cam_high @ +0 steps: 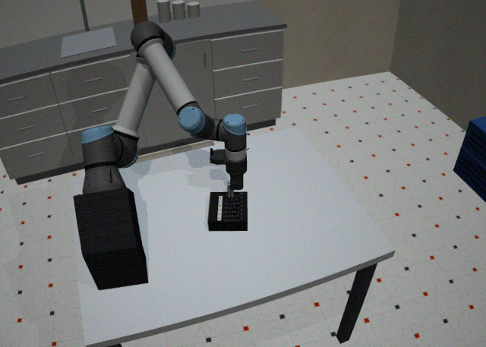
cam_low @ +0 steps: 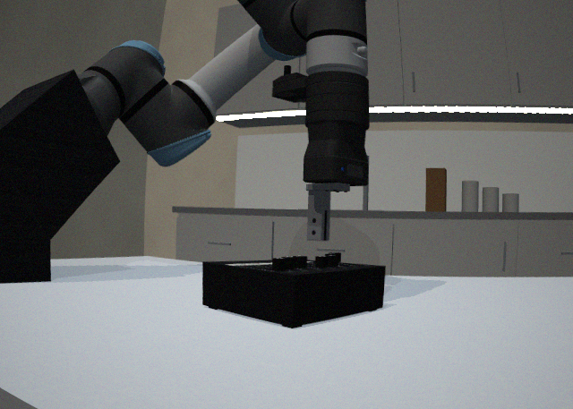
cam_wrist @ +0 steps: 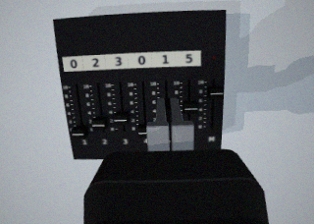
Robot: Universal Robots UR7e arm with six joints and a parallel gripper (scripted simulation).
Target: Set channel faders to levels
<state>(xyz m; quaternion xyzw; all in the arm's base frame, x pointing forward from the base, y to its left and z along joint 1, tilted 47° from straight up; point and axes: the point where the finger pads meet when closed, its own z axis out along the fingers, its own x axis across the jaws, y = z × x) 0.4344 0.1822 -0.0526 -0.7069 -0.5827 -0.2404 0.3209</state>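
My gripper is now 40 mm above the channel 6 cap, 20 mm to the right of it and 10 mm short of it. Also, from my hand: channel 3 cap 50 mm to the right, 40 mm below; channel 4 cap 40 mm below, 30 mm to the right, 20 mm ahead; master fader cap 50 mm to the left, 40 mm below.
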